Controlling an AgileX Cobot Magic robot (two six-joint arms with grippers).
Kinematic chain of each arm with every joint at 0, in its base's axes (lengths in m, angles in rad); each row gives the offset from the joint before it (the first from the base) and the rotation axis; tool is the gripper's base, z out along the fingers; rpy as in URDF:
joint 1: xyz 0 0 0.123 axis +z
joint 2: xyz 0 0 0 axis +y
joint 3: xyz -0.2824 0 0.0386 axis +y
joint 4: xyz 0.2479 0 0.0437 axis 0.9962 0 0.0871
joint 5: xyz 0 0 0 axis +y
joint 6: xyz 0.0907 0 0.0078 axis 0.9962 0 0.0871
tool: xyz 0 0 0 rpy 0 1.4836 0
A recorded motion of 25 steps. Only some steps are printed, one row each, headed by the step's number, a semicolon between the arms.
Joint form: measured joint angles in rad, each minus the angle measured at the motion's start. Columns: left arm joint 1, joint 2, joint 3, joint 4, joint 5, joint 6; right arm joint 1, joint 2, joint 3, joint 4, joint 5, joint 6.
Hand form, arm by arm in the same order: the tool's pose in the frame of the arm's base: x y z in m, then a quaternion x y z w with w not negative. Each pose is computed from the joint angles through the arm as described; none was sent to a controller.
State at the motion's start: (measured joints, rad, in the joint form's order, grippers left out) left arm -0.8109 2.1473 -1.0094 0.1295 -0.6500 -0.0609; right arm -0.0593 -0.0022 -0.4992 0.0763 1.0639 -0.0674
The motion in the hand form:
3: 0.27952 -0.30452 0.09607 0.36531 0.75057 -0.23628 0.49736; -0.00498 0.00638 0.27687 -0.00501 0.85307 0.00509 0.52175
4: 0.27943 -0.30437 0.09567 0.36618 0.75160 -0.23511 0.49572; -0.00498 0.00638 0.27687 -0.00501 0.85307 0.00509 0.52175
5: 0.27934 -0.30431 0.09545 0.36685 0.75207 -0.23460 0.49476; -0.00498 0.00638 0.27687 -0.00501 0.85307 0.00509 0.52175
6: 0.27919 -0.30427 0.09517 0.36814 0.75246 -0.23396 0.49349; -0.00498 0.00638 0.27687 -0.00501 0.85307 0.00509 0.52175
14: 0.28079 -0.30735 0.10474 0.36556 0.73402 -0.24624 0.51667; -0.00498 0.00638 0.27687 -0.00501 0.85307 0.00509 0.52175
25: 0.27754 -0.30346 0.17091 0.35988 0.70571 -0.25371 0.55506; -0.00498 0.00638 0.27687 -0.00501 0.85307 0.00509 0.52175
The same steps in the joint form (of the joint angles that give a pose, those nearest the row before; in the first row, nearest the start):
3: 0.0000 0.0000 0.0000 0.0009 0.0011 0.0000; 0.0000 0.0000 0.0000 0.0000 0.0000 0.0000
4: 0.0000 0.0000 0.0000 0.0010 0.0058 0.0008; 0.0000 0.0000 0.0000 0.0000 0.0000 0.0000
5: 0.0000 0.0000 0.0000 0.0019 0.0084 0.0008; 0.0000 0.0000 0.0000 0.0000 0.0000 0.0000
6: 0.0000 0.0000 0.0000 0.0041 0.0117 0.0008; 0.0000 0.0000 0.0000 0.0000 0.0000 0.0000
14: 0.0000 -0.0099 -0.0066 0.0130 -0.0356 0.0008; 0.0000 0.0000 0.0000 0.0000 0.0000 0.0000
25: 0.0000 -0.1871 -0.0057 0.0230 0.0455 0.0008; 0.0000 0.0000 0.0000 0.0000 0.0000 0.0000

